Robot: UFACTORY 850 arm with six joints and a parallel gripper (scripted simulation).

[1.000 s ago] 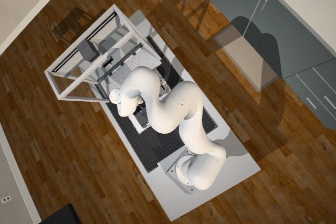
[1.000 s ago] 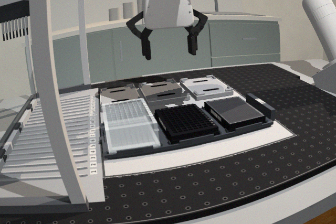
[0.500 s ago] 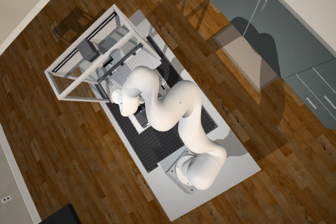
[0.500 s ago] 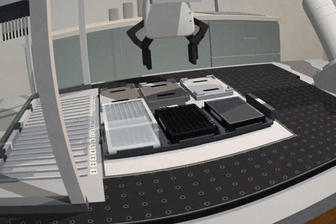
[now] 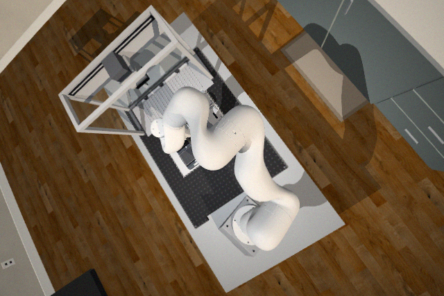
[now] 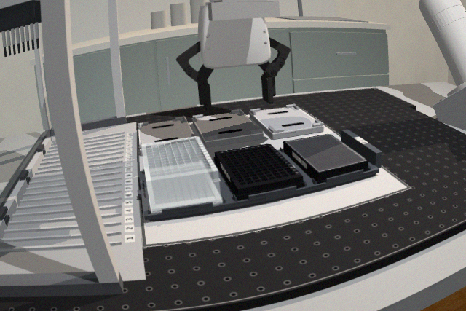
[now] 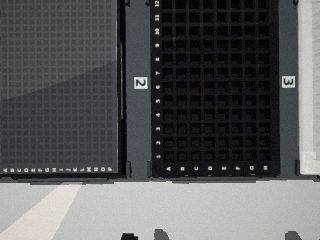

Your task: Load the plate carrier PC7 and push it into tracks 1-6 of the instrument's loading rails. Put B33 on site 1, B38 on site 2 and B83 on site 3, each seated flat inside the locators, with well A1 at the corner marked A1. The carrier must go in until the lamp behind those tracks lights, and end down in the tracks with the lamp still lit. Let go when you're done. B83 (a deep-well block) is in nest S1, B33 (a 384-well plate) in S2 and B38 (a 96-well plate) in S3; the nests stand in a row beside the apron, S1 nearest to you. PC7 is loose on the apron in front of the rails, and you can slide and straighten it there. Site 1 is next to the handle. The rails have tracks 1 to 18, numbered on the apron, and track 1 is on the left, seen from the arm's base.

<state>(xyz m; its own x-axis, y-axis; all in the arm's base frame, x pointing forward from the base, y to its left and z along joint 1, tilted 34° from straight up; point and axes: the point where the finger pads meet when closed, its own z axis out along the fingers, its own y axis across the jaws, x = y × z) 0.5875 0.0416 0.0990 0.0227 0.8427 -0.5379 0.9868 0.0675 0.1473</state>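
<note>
My gripper is now 2 cm past the perforated dark deck, 1 cm to the right of it and 9 cm above it. The rest, counted from my hand: dark plate carrier PC7: 9 cm to the left, 7 cm below; then black welled plate: 1 cm ahead, 9 cm to the left, 7 cm below; then clear deep-well block B83: 11 cm ahead, 9 cm to the left, 6 cm below.
</note>
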